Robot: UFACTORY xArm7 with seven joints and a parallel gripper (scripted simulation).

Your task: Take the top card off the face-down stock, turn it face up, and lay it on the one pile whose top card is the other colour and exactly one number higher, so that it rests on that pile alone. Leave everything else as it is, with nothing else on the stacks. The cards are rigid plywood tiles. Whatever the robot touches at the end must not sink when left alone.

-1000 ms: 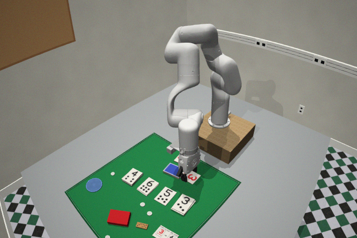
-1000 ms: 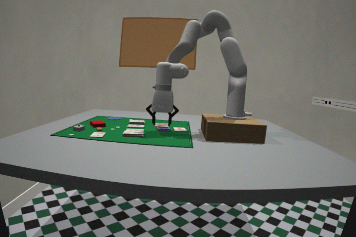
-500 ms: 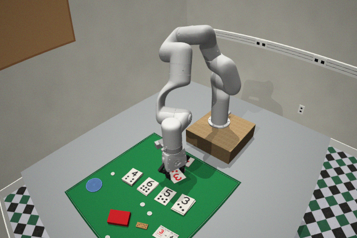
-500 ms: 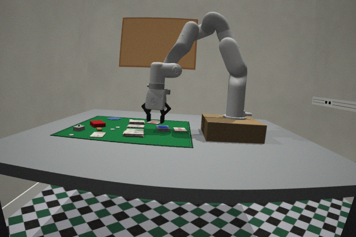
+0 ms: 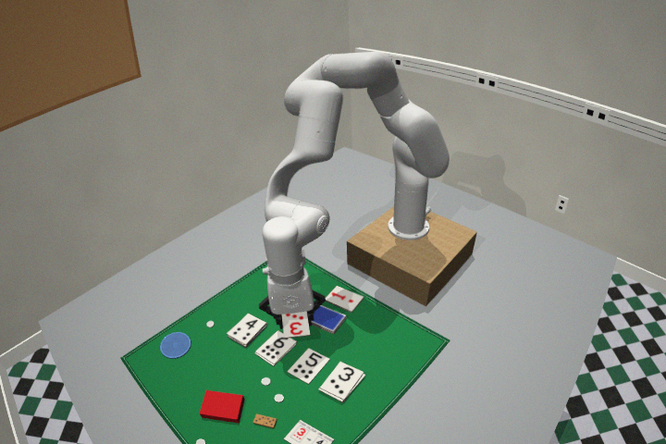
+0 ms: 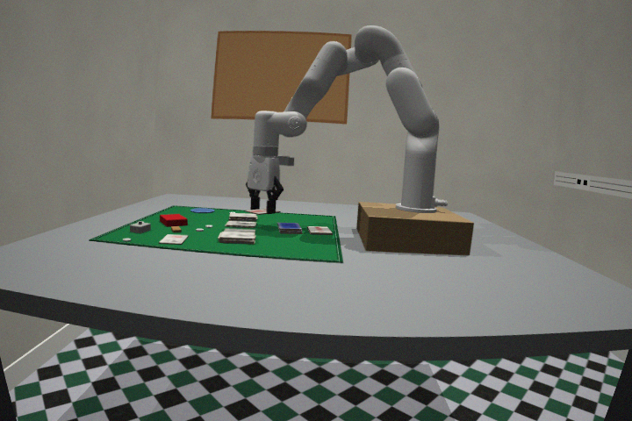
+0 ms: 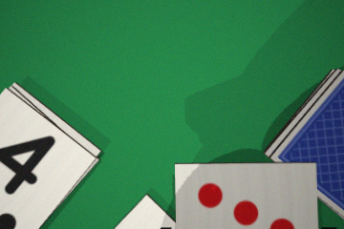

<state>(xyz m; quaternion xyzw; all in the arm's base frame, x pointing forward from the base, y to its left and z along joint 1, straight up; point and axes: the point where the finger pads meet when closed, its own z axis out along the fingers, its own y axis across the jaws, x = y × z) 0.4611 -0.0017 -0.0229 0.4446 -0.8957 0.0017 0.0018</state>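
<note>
My hand is 90 mm short of the green mat, 20 mm to the right of it and 80 mm above it. From my hand the other things lie so: reference card 190 mm ahead, 240 mm to the left, 60 mm below; then grey block 320 mm ahead, 180 mm to the left, 50 mm below; then red block 280 mm ahead, 40 mm to the left, 50 mm below.
</note>
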